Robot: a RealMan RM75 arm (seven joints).
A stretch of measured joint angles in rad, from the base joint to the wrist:
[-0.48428, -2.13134, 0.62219, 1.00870, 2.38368, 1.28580, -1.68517]
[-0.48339, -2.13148, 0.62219, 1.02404, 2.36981, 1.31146, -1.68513]
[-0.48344, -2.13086, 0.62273, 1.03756, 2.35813, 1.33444, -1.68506]
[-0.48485, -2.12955, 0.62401, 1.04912, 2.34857, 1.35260, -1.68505]
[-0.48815, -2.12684, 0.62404, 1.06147, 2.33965, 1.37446, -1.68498]
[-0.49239, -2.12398, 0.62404, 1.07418, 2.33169, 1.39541, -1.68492]
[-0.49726, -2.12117, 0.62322, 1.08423, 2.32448, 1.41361, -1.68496]
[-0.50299, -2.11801, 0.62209, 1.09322, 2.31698, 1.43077, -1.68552]
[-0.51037, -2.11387, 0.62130, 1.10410, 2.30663, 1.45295, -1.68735]
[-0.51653, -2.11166, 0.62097, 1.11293, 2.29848, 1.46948, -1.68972]
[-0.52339, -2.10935, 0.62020, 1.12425, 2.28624, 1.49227, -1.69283]
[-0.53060, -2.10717, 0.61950, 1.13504, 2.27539, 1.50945, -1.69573]
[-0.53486, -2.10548, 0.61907, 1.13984, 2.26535, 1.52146, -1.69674]
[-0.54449, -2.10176, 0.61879, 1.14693, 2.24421, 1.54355, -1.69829]
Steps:
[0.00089, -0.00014, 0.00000, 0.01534, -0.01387, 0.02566, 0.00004]
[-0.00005, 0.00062, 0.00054, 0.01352, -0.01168, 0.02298, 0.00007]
[-0.00141, 0.00131, 0.00128, 0.01156, -0.00956, 0.01816, 0.00001]
[-0.00330, 0.00271, 0.00003, 0.01235, -0.00892, 0.02186, 0.00007]
[-0.00424, 0.00286, 0.00000, 0.01271, -0.00796, 0.02095, 0.00006]
[-0.00487, 0.00281, -0.00082, 0.01005, -0.00721, 0.01820, -0.00004]
[-0.00573, 0.00316, -0.00113, 0.00899, -0.00750, 0.01716, -0.00056]
[-0.00738, 0.00414, -0.00079, 0.01088, -0.01035, 0.02218, -0.00183]
[-0.00616, 0.00221, -0.00033, 0.00883, -0.00815, 0.01653, -0.00237]
[-0.00686, 0.00231, -0.00077, 0.01132, -0.01224, 0.02279, -0.00311]
[-0.00721, 0.00218, -0.00070, 0.01079, -0.01085, 0.01718, -0.00290]
[-0.00426, 0.00169, -0.00043, 0.00480, -0.01004, 0.01201, -0.00101]
[-0.00963, 0.00372, -0.00028, 0.00709, -0.02114, 0.02209, -0.00155]

